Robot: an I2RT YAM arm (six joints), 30 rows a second.
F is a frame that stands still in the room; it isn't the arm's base.
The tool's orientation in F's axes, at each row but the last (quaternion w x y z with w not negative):
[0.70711, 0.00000, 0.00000, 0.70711]
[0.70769, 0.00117, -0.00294, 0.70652]
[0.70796, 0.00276, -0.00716, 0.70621]
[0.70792, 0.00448, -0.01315, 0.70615]
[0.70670, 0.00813, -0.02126, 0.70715]
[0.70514, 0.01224, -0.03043, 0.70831]
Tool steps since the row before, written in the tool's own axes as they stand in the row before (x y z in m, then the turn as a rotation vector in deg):
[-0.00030, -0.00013, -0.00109, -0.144, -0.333, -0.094]
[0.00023, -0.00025, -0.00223, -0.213, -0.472, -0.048]
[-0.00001, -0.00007, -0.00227, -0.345, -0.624, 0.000]
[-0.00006, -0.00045, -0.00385, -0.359, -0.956, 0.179]
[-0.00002, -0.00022, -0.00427, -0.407, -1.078, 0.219]
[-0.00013, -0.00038, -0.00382, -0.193, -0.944, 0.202]
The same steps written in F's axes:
[0.00013, -0.00030, -0.00109, 0.333, -0.144, -0.094]
[0.00026, 0.00024, -0.00223, 0.472, -0.214, -0.048]
[0.00008, 0.00002, -0.00227, 0.623, -0.347, -0.001]
[0.00050, 0.00003, -0.00384, 0.953, -0.366, 0.182]
[0.00030, 0.00016, -0.00426, 1.074, -0.415, 0.222]
[0.00048, 0.00010, -0.00381, 0.940, -0.201, 0.214]

